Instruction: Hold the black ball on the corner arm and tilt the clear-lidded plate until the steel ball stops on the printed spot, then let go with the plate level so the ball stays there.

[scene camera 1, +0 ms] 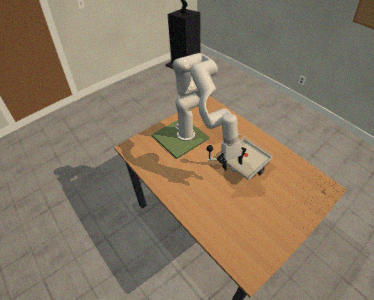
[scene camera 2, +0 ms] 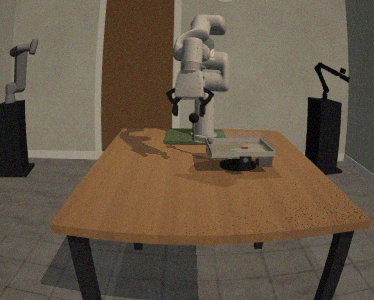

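Note:
The black ball (scene camera 1: 209, 148) (scene camera 2: 194, 118) stands on a thin upright post on the corner arm, beside the plate. The clear-lidded plate (scene camera 1: 260, 168) (scene camera 2: 240, 155) looks about level on its round black base. The red printed spot (scene camera 1: 246, 155) (scene camera 2: 244, 148) shows near its middle. A small grey ball, likely the steel ball (scene camera 2: 210, 140), shows at the plate's back left corner in scene camera 2; it cannot be made out in scene camera 1. My gripper (scene camera 1: 232, 158) (scene camera 2: 189, 110) is open and empty, pointing down. Its fingertips overlap the plate in scene camera 1 and appear just above the black ball in scene camera 2.
The arm's base stands on a green mat (scene camera 1: 175, 149) (scene camera 2: 175, 136) at the back of the wooden table (scene camera 1: 220, 225) (scene camera 2: 150, 200). Black pedestals (scene camera 2: 324, 135) (scene camera 1: 184, 37) with other arms stand on the floor away from the table. Dark specks mark the table's right side.

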